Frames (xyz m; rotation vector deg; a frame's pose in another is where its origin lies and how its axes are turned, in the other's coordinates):
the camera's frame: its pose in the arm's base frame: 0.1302 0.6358 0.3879 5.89 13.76 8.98
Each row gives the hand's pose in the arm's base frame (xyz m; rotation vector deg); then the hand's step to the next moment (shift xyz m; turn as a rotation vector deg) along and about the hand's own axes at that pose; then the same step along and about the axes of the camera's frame.
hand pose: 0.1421 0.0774 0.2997 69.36 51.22 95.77
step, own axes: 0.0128 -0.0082 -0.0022 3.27 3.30 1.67
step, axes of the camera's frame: 0.0012 0.0144 -0.0052 -0.40 2.38 4.31
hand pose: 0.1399 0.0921 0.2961 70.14 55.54 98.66
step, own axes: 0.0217 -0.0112 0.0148 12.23 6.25 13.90
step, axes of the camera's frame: 0.0151 0.0242 0.0017 7.97 10.62 14.34
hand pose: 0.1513 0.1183 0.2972 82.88 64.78 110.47
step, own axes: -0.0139 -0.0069 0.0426 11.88 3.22 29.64
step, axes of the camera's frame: 0.0453 -0.0003 0.0015 23.30 14.88 16.30
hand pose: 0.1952 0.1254 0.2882 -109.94 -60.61 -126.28
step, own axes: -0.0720 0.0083 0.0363 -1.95 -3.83 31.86
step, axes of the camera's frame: 0.0609 -0.0309 -0.0437 29.00 13.76 1.73
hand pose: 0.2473 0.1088 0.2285 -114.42 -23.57 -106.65
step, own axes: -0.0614 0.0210 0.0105 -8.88 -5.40 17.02
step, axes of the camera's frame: 0.0260 -0.0205 -0.0568 15.69 10.00 -7.18
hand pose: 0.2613 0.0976 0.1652 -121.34 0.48 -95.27
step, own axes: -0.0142 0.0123 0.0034 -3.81 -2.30 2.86
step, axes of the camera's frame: 0.0055 -0.0085 -0.0162 2.37 3.48 -3.21
